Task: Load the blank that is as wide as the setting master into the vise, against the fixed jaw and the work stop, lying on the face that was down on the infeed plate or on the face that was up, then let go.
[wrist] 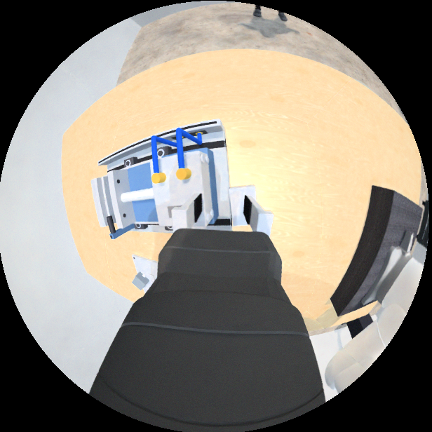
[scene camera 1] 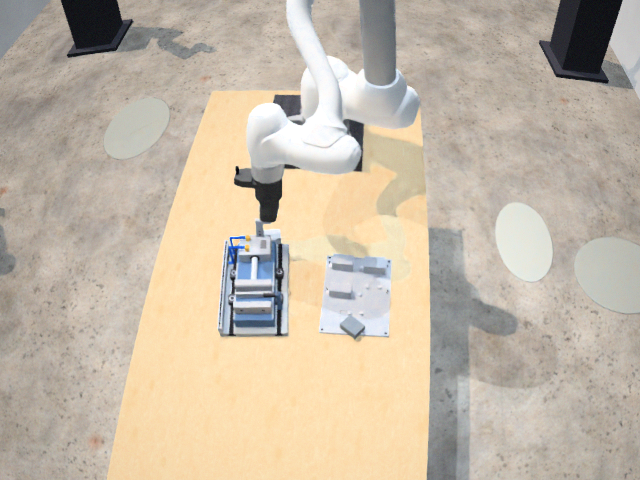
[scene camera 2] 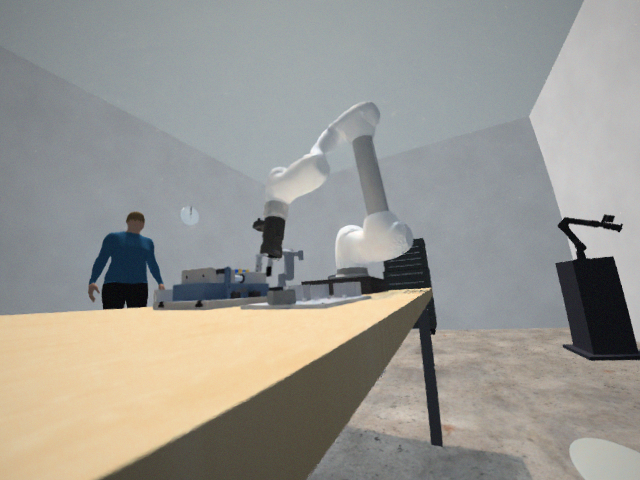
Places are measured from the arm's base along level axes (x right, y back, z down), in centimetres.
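Pixels of known places: gripper, fingertip midpoint: (scene camera 1: pixel 261 229); arm's base at its link origin: (scene camera 2: pixel 352 280).
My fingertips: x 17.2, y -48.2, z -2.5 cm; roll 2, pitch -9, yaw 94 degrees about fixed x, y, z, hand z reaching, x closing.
Ahead of a thing's pixels: the offset from my fingertips to its top centre. "pt": to the spot under its first point.
The vise @(dx +1.5, dy -15.2, dz -0.7 cm) (scene camera 1: pixel 254 319) (scene camera 2: pixel 199 292) (wrist: pixel 141 180) has a blue body and pale jaws. A dark rod on a blue bracket (wrist: pixel 122 232) stands beside the jaws; it may be the work stop. The pale infeed plate @(dx -27.3, dy -16.4, dz +8.3 cm) (scene camera 1: pixel 374 312) lies to the vise's right in scene camera 1. It bears pale blocks @(dx -23.4, dy -6.8, dz +4.8 cm) (scene camera 1: pixel 342 265) @(dx -32.4, dy -7.7, dz +4.8 cm) (scene camera 1: pixel 373 267) @(dx -22.7, dy -16.3, dz +4.8 cm) (scene camera 1: pixel 340 290) and a darker grey block @(dx -26.0, dy -27.5, dz +5.9 cm) (scene camera 1: pixel 352 326) (scene camera 2: pixel 281 296) (wrist: pixel 140 281), turned askew at the near edge. I cannot tell which block matches the setting master. My gripper (scene camera 1: pixel 262 227) (scene camera 2: pixel 264 265) (wrist: pixel 222 202) is open and empty, over the vise's rear end.
Blue hoses with yellow fittings @(pt dx +3.2, dy -8.0, dz -1.6 cm) (scene camera 1: pixel 247 248) (wrist: pixel 183 174) rise from the vise's rear housing. A pale plate (scene camera 1: pixel 272 235) (wrist: pixel 242 193) lies behind the vise, near the fingers. The robot's dark base plate (scene camera 1: pixel 355 157) (wrist: pixel 361 252) is farther back. A person (scene camera 2: pixel 129 260) stands beyond the table.
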